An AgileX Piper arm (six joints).
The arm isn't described. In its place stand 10 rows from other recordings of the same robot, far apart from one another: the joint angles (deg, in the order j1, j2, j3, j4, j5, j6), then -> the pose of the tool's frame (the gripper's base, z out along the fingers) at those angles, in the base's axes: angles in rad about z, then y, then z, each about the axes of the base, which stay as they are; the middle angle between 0 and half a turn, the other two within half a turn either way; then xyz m.
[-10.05 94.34 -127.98 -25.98 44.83 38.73] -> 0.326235 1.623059 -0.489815 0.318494 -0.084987 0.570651
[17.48 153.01 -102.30 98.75 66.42 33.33] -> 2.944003 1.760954 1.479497 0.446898 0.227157 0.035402
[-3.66 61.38 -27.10 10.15 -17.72 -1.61] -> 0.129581 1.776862 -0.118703 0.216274 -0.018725 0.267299
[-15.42 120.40 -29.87 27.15 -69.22 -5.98] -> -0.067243 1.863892 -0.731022 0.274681 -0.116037 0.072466
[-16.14 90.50 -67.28 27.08 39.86 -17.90] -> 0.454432 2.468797 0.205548 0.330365 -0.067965 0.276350
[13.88 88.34 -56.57 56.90 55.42 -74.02] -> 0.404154 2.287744 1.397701 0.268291 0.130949 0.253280
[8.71 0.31 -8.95 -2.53 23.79 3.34] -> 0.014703 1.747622 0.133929 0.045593 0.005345 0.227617
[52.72 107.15 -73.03 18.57 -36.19 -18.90] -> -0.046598 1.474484 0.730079 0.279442 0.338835 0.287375
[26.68 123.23 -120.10 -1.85 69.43 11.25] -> 0.111968 2.748728 0.386622 0.422702 0.209334 0.284133
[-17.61 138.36 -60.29 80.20 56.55 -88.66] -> 1.237912 2.175694 1.233514 0.340014 -0.029426 -0.003455
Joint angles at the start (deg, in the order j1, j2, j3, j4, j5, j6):
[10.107, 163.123, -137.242, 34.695, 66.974, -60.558]
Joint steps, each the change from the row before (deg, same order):
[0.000, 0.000, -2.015, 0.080, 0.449, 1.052]
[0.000, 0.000, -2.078, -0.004, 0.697, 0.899]
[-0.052, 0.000, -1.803, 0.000, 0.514, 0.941]
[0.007, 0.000, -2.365, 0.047, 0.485, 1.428]
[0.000, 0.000, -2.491, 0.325, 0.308, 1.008]
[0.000, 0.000, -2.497, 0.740, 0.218, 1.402]
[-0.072, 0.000, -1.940, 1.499, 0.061, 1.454]
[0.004, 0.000, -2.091, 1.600, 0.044, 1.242]
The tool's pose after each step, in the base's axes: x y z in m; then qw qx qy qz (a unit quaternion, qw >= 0). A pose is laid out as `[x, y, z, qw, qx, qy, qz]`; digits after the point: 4 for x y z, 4 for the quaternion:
[0.5198, 0.1413, 0.0311, 0.1448, -0.4576, 0.8435, 0.2410]
[0.5235, 0.1422, 0.0404, 0.1544, -0.4564, 0.8429, 0.2397]
[0.5266, 0.1425, 0.0486, 0.1632, -0.4535, 0.8432, 0.2383]
[0.5304, 0.1434, 0.0595, 0.1755, -0.4482, 0.8440, 0.2366]
[0.5343, 0.1446, 0.0714, 0.1919, -0.4448, 0.8425, 0.2355]
[0.5378, 0.1462, 0.0838, 0.2092, -0.4371, 0.8417, 0.2381]
[0.5404, 0.1478, 0.0944, 0.2251, -0.4248, 0.8411, 0.2476]
[0.5425, 0.1501, 0.1060, 0.2424, -0.4149, 0.8382, 0.2577]

